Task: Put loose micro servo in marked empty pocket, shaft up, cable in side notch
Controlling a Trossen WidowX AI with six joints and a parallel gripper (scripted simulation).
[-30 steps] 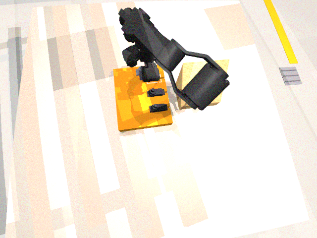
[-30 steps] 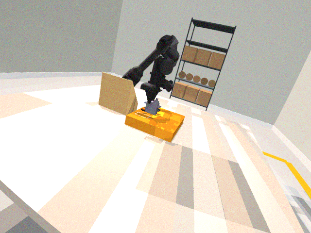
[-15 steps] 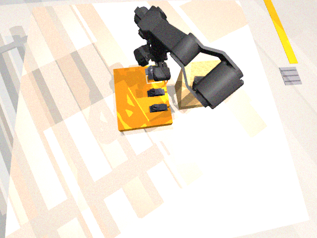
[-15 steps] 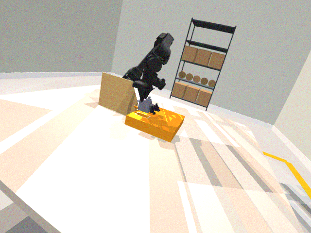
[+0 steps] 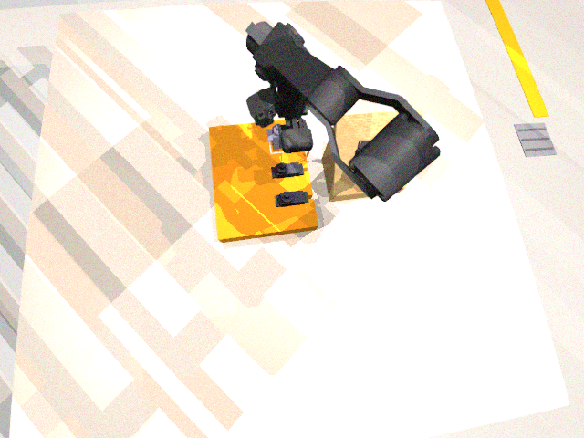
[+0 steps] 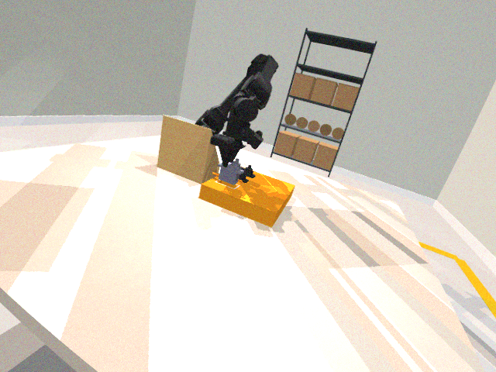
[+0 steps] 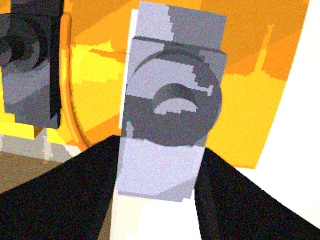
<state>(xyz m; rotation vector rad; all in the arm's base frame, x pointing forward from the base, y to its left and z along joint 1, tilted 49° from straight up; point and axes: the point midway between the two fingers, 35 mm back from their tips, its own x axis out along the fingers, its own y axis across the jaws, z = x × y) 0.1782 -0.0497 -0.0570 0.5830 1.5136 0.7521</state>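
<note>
The yellow deck is 120 mm ahead of my gripper tip, 80 mm to the left of it and 80 mm below it.
</note>
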